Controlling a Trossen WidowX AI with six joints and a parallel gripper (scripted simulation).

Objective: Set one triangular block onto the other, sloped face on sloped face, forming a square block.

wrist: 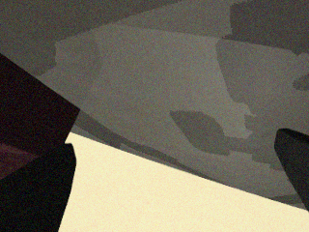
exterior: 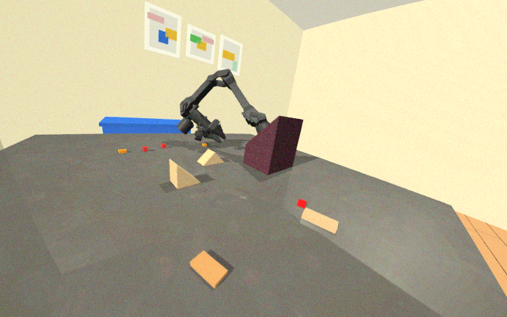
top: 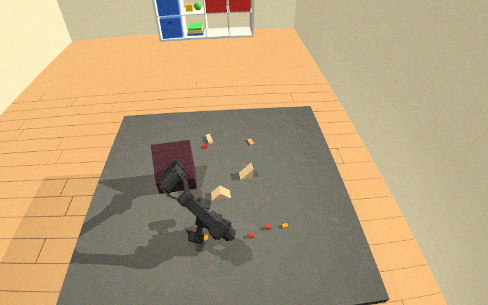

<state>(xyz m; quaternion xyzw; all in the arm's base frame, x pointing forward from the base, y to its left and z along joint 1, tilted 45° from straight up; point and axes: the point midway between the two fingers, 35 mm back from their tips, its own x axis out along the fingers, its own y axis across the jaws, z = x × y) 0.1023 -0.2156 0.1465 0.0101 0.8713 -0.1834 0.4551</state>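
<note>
Right now the triangular block is 140 mm ahead of my gripper tip, 160 mm to the left of it and 20 mm below it. Also, from my gripper tip: tan bar 80 mm ahead, 580 mm to the left, 30 mm below.
</note>
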